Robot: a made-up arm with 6 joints.
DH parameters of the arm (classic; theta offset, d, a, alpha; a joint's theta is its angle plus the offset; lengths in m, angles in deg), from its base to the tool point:
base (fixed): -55.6 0 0.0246 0
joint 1: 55.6 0.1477 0.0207 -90
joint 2: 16.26 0 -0.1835 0
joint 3: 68.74 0.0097 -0.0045 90
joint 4: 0 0.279 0.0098 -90
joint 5: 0 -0.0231 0.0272 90
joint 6: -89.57 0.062 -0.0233 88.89
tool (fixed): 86.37 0.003 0 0
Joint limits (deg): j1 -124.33..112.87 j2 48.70..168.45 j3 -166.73..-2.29 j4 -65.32..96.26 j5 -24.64..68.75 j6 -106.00..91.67
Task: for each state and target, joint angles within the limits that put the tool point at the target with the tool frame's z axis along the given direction. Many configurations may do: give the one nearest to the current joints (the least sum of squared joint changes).
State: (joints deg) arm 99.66 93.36 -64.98 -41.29 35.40 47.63
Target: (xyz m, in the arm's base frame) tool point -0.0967 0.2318 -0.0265 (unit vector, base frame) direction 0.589 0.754 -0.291
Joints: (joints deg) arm 112.87 123.48 -61.07 5.35 55.88 53.69
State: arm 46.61 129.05 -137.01 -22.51 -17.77 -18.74
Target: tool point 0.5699 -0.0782 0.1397 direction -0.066 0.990 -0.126
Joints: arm -4.58 160.27 -154.43 -28.66 -24.64 -67.76
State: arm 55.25 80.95 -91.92 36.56 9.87 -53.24
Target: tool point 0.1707 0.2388 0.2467 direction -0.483 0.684 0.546
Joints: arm 54.68 68.37 -62.70 15.23 37.58 -65.47
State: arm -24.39 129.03 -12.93 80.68 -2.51 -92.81
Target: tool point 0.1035 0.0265 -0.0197 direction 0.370 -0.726 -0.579
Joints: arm -41.88 129.16 -8.37 92.57 33.68 -72.07
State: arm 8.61 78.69 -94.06 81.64 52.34 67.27
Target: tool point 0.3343 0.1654 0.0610 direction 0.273 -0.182 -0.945
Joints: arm 17.25 122.89 -70.52 95.96 68.75 26.87
